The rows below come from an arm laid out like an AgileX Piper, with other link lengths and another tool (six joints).
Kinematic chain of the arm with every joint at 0, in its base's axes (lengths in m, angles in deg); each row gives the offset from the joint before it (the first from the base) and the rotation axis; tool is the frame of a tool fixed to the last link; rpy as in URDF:
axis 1: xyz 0 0 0.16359 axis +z
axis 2: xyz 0 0 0 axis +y
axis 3: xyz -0.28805 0 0.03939 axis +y
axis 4: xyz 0.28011 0 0.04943 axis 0.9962 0 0.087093
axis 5: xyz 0 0 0 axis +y
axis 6: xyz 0.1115 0 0.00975 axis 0.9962 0 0.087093
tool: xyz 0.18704 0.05 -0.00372 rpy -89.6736 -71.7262 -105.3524
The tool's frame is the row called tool.
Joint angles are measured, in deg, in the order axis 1, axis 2, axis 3, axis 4, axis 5, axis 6. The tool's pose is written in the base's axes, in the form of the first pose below.
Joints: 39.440, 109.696, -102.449, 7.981, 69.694, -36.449
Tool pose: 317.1, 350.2, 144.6; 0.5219, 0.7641, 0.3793; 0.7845, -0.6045, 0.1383; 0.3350, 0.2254, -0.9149
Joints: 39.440, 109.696, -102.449, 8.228, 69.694, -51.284
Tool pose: 319.8, 338.2, 141.3; 0.2909, 0.8665, 0.4056; 0.8965, -0.3949, 0.2008; 0.3342, 0.3052, -0.8917
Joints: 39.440, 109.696, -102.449, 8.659, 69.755, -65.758
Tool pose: 324.7, 328.2, 139.0; 0.0475, 0.9097, 0.4125; 0.9477, -0.1715, 0.2691; 0.3155, 0.3781, -0.8703
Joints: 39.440, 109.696, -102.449, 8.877, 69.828, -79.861
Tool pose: 332.8, 319.3, 137.4; -0.1937, 0.8937, 0.4046; 0.9409, 0.0525, 0.3346; 0.2778, 0.4455, -0.8511
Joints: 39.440, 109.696, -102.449, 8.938, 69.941, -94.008
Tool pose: 343.2, 312.0, 136.7; -0.4247, 0.8209, 0.3818; 0.8778, 0.2700, 0.3958; 0.2218, 0.5032, -0.8352
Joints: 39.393, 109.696, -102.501, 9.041, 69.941, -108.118
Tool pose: 355.8, 307.8, 137.5; -0.6290, 0.6960, 0.3463; 0.7619, 0.4636, 0.4523; 0.1543, 0.5484, -0.8219
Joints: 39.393, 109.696, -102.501, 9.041, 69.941, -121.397
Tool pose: 368.0, 306.3, 138.8; -0.7877, 0.5373, 0.3014; 0.6108, 0.6173, 0.4958; 0.0804, 0.5746, -0.8145
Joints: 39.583, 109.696, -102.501, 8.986, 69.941, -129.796
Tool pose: 375.0, 307.8, 140.2; -0.8684, 0.4177, 0.2671; 0.4949, 0.6975, 0.5183; 0.0302, 0.5823, -0.8124
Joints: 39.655, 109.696, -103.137, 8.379, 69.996, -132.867
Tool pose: 381.5, 308.2, 144.7; -0.8935, 0.3625, 0.2651; 0.4491, 0.7235, 0.5243; -0.0017, 0.5875, -0.8092
